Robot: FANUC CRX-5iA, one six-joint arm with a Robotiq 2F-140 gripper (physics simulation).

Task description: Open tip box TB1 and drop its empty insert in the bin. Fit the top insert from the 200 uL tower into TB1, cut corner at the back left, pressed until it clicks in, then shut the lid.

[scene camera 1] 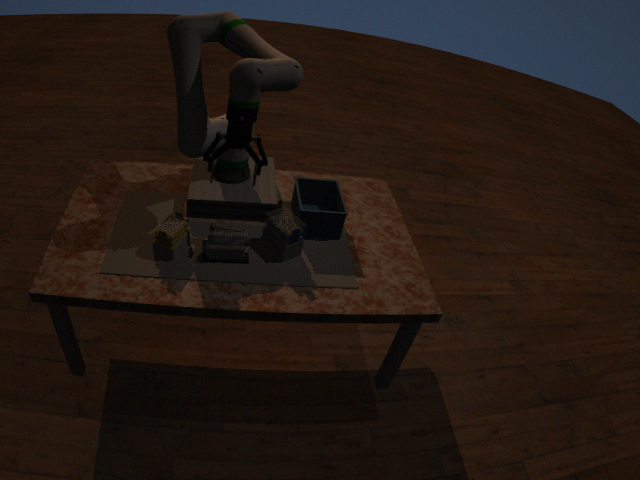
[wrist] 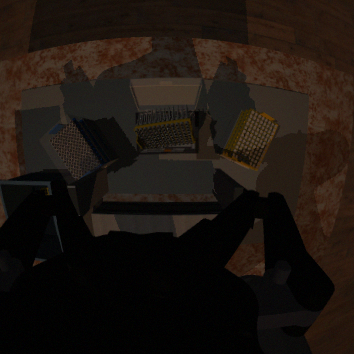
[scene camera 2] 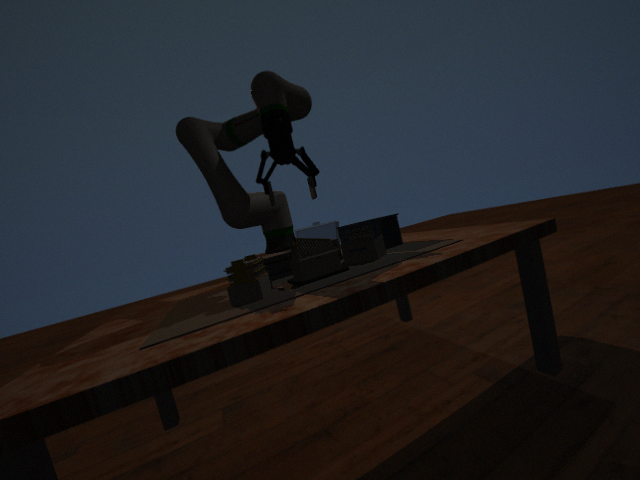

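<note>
My gripper is open and empty, high above the table on the robot-base side of the boxes. Tip box TB1 stands in the middle of the mat, its clear lid open. A yellow-edged insert with tips sits tilted in it, one long edge raised and tip shafts showing on the lid side. Its cut corner is too small to tell. The yellow 200 uL tower stands beside it. A small yellow piece shows inside the bin.
A blue tip tower stands on TB1's other side, between it and the bin. The boxes stand on a grey mat. The robot's pedestal rises behind them. The scene is dim.
</note>
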